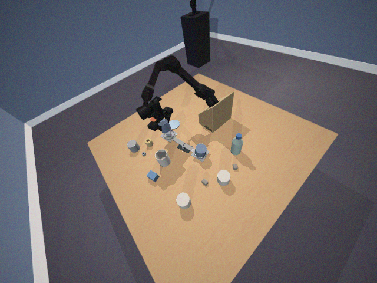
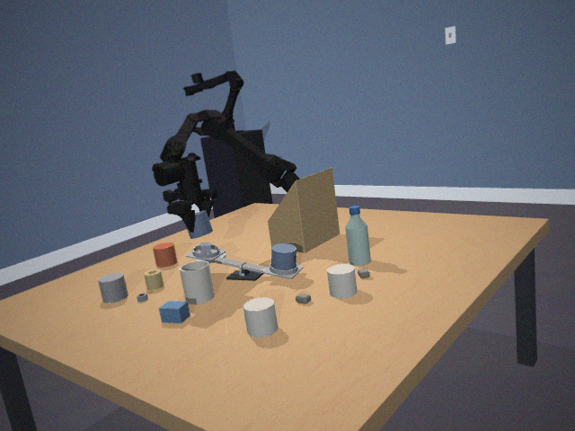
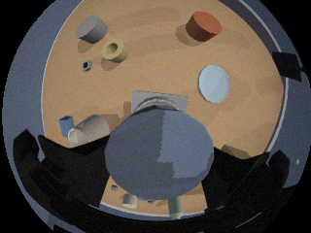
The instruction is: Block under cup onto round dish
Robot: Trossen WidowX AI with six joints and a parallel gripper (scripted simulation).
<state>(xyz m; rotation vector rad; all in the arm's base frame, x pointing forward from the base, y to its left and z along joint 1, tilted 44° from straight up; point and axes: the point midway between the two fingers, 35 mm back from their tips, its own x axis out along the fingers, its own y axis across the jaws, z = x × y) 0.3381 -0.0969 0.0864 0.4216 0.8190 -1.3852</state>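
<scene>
Right now my gripper tip is 1 cm to the right of the grey block and 6 cm above it. The rest, counted from my gripper tip: yellow ring (13 cm ahead, 9 cm to the right, 13 cm below); then round pale-blue dish (12 cm behind, 11 cm to the right, 15 cm below); then white cup (13 cm ahead, 12 cm to the left, 11 cm below).
</scene>
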